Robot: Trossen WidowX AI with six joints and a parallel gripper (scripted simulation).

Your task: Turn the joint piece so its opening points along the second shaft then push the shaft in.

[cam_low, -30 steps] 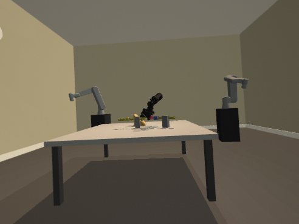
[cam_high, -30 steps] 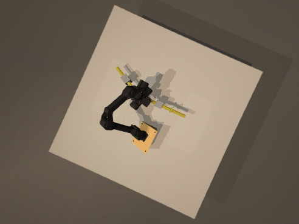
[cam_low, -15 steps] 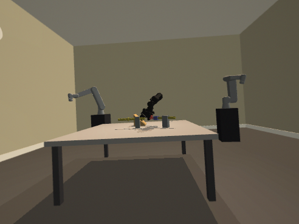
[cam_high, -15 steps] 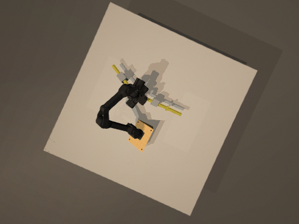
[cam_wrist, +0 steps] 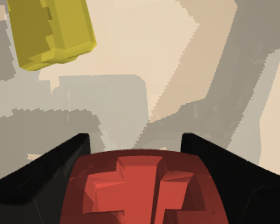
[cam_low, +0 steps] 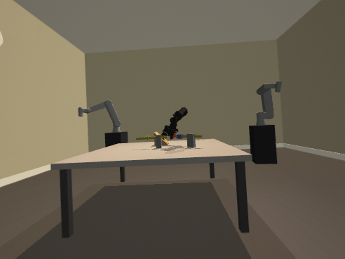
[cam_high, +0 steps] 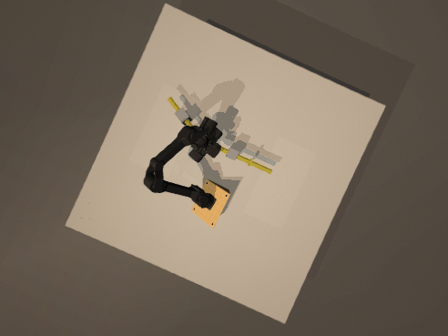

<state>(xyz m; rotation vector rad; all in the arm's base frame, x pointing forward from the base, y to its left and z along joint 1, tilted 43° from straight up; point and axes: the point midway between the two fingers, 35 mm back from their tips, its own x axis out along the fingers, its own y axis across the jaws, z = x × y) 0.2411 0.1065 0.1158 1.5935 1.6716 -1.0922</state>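
The red joint piece is 2 cm to the left of my gripper tip and 3 cm above it.
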